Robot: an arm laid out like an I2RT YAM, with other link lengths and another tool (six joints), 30 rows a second.
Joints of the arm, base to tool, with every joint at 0 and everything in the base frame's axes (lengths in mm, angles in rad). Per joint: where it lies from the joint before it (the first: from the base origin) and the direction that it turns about. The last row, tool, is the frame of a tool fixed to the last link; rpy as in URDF.
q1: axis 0 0 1 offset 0 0 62.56
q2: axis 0 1 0 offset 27 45.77 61.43
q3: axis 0 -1 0 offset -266.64 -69.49 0
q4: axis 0 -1 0 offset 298.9 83.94 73.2
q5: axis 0 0 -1 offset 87.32 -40 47.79
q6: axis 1 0 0 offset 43.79 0 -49.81
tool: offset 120 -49 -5 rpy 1.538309 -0.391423 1.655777
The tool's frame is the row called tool.
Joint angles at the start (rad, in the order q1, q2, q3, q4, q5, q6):
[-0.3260, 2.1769, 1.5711, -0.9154, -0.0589, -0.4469]
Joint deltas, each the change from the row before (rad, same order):
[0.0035, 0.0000, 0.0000, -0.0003, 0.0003, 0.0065]
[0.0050, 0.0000, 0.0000, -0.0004, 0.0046, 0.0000]
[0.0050, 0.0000, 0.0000, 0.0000, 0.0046, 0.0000]
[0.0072, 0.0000, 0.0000, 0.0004, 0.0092, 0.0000]
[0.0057, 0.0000, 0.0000, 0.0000, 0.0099, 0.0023]
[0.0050, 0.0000, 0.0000, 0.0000, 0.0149, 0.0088]
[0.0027, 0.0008, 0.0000, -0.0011, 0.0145, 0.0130]
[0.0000, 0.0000, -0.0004, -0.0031, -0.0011, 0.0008]
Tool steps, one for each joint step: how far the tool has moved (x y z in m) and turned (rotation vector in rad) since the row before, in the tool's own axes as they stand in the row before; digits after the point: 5 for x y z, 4 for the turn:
[0.00157, -0.00024, 0.00022, 0.0003, -0.0001, 0.0031]
[0.00171, 0.00006, 0.00007, 0.0013, -0.0043, -0.0049]
[0.00170, 0.00017, 0.00006, 0.0009, -0.0043, -0.0049]
[0.00204, 0.00033, -0.00010, 0.0009, -0.0088, -0.0072]
[0.00117, 0.00006, -0.00026, 0.0009, -0.0096, -0.0033]
[-0.00005, -0.00030, -0.00064, 0.0004, -0.0146, 0.0039]
[-0.00119, -0.00099, -0.00039, 0.0015, -0.0143, 0.0105]
[0.00017, -0.00096, 0.00022, 0.0034, 0.0012, 0.0011]

